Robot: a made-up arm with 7 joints. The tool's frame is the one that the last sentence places.
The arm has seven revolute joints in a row. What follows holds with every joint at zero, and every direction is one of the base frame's.
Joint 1 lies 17 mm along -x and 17 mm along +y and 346 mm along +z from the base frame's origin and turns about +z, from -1.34 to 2.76 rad.
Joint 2 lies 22 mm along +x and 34 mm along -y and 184 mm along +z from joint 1 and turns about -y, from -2.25 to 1.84 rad.
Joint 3 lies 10 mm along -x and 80 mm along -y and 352 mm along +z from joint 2 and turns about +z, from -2.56 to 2.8 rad.
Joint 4 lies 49 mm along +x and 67 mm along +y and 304 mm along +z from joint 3 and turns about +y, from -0.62 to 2.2 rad.
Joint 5 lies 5 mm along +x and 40 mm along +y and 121 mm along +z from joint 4 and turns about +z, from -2.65 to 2.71 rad.
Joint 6 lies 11 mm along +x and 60 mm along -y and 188 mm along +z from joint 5 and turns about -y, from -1.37 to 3.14 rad.
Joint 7 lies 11 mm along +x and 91 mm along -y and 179 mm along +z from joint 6 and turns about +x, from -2.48 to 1.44 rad.
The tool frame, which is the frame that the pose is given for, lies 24 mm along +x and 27 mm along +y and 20 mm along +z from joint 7; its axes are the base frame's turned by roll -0.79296, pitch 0.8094 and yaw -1.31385 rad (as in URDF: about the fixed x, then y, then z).
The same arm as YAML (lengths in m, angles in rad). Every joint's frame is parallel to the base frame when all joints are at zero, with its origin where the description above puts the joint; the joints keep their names.
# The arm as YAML. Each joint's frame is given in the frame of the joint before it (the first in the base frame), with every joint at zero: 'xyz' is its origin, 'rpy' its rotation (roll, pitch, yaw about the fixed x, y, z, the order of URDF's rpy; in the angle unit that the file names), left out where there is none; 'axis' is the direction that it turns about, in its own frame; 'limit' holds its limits. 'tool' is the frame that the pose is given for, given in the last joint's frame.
units:
  length: m
  angle: rad
joints:
  - name: joint 1
    type: revolute
    origin:
      xyz: [-0.017, 0.017, 0.346]
    axis: [0.0, 0.0, 1.0]
    limit:
      lower: -1.34
      upper: 2.76
  - name: joint 2
    type: revolute
    origin:
      xyz: [0.022, -0.034, 0.184]
    axis: [0.0, -1.0, 0.0]
    limit:
      lower: -2.25
      upper: 1.84
  - name: joint 3
    type: revolute
    origin:
      xyz: [-0.01, -0.08, 0.352]
    axis: [0.0, 0.0, 1.0]
    limit:
      lower: -2.56
      upper: 2.8
  - name: joint 4
    type: revolute
    origin:
      xyz: [0.049, 0.067, 0.304]
    axis: [0.0, 1.0, 0.0]
    limit:
      lower: -0.62
      upper: 2.2
  - name: joint 5
    type: revolute
    origin:
      xyz: [0.005, 0.04, 0.121]
    axis: [0.0, 0.0, 1.0]
    limit:
      lower: -2.65
      upper: 2.71
  - name: joint 6
    type: revolute
    origin:
      xyz: [0.011, -0.06, 0.188]
    axis: [0.0, -1.0, 0.0]
    limit:
      lower: -1.37
      upper: 3.14
  - name: joint 7
    type: revolute
    origin:
      xyz: [0.011, -0.091, 0.179]
    axis: [1.0, 0.0, 0.0]
    limit:
      lower: -2.48
      upper: 1.44
tool:
  origin:
    xyz: [0.024, 0.027, 0.02]
    rpy: [-0.793, 0.8094, -1.3138]

